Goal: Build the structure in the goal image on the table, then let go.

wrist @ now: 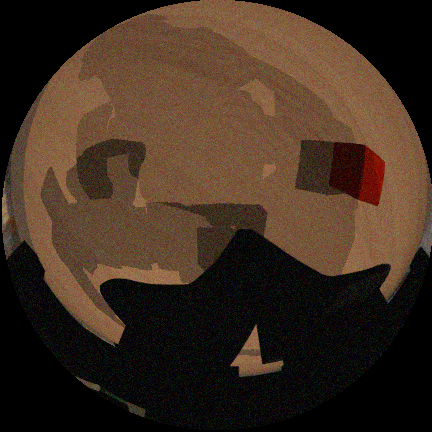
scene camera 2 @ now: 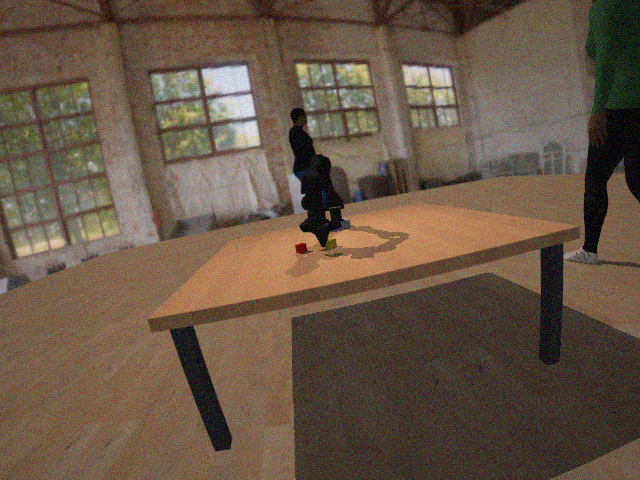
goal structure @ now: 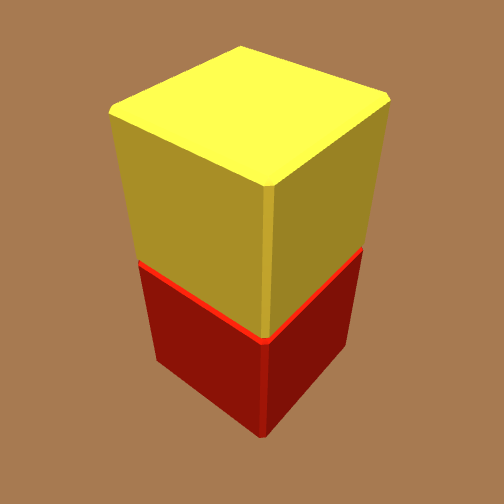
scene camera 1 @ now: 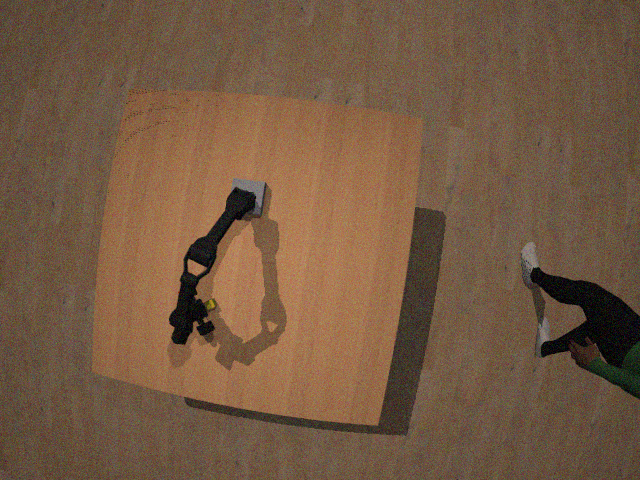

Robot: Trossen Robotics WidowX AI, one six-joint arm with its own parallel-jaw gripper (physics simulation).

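Seen in the pictures: gripper, between the fingertips: point(wrist: 243, 235) point(scene camera 2: 323, 247) point(scene camera 1: 203, 306); arm's base, origin of its link: point(scene camera 1: 246, 201).
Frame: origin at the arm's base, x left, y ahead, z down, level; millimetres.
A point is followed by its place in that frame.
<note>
My gripper point(scene camera 1: 197, 311) @[x -205, y 400, z 32 mm] point(scene camera 2: 324, 241) @[x -205, y 400, z 32 mm] point(wrist: 241, 241) @[x -205, y 400, z 32 mm] is shut on nothing and points down, low over the wooden table point(scene camera 1: 342, 238) @[x 356, y 160, z 43 mm] point(scene camera 2: 442, 233) @[x 189, y 613, z 43 mm]. A small yellow cube point(scene camera 1: 210, 304) @[x -168, y 388, z 9 mm] point(scene camera 2: 330, 243) @[x -178, y 409, z 23 mm] sits on the table right beside the shut fingers, outside them. In the wrist view the fingers hide it. A red cube point(scene camera 2: 301, 248) @[x -285, y 365, z 24 mm] point(wrist: 356, 171) @[x -275, y 362, z 15 mm] stands on the table a little away from the gripper, on the side opposite the yellow cube. The arm hides it in the top view.
The arm's grey base plate point(scene camera 1: 257, 188) @[x 45, y -45, z 0 mm] sits near the table's middle. A person point(scene camera 2: 301, 143) point(scene camera 1: 532, 271) walks on the floor beyond the table. The arm's shadow falls across the table beside the cubes.
</note>
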